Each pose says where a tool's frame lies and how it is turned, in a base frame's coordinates. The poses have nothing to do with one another.
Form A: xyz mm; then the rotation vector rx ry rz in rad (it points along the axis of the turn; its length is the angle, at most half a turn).
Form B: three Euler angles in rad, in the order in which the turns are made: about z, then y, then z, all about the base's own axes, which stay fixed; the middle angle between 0 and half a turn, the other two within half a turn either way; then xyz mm. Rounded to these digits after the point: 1 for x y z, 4 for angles.
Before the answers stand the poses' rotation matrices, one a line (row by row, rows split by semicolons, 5 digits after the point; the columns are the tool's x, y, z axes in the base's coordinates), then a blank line. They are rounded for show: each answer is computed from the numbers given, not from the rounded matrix.
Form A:
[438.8, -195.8, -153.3, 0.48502, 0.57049, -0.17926]
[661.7, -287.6, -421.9, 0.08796, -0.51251, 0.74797]
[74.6, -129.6, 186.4, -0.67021, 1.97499, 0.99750]
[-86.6, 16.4, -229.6, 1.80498, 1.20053, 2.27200]
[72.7, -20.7, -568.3, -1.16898, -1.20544, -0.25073]
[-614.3, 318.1, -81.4, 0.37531, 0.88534, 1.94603]
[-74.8, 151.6, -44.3, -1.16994, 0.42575, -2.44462]
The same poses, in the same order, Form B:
0.82986 0.29371 0.47440; -0.03042 0.87279 -0.48715; -0.55714 0.38984 0.73323
0.61659 -0.66975 -0.41383; 0.62770 0.73548 -0.25507; 0.47519 -0.10249 0.87389
-0.53431 -0.73315 0.42071; -0.09653 0.54738 0.83130; -0.83976 0.40356 -0.36324
-0.33924 0.43852 0.83224; 0.44045 -0.70769 0.55243; 0.83122 0.55397 0.04693
0.40747 0.69727 -0.58973; 0.40429 0.44131 0.80112; 0.81885 -0.56486 -0.10207
-0.51775 -0.62967 0.57918; 0.85034 -0.30425 0.42937; -0.09415 0.71480 0.69296
-0.57226 0.21835 0.79047; -0.47272 -0.87548 -0.10040; 0.67012 -0.43112 0.60421

[0.6105, 0.7477, -0.7987, 438.8, -195.8, -153.3]
[-2.9292, 0.5076, -2.5892, 661.7, -287.6, -421.9]
[0.4480, 1.9425, 1.1023, 74.6, -129.6, 186.4]
[2.5537, 1.5239, 0.5860, -86.6, 16.4, -229.6]
[-2.5377, 1.6730, 2.2054, 72.7, -20.7, -568.3]
[1.4398, 0.8052, 0.6379, -614.3, 318.1, -81.4]
[-2.5699, 0.9220, -0.1263, -74.8, 151.6, -44.3]

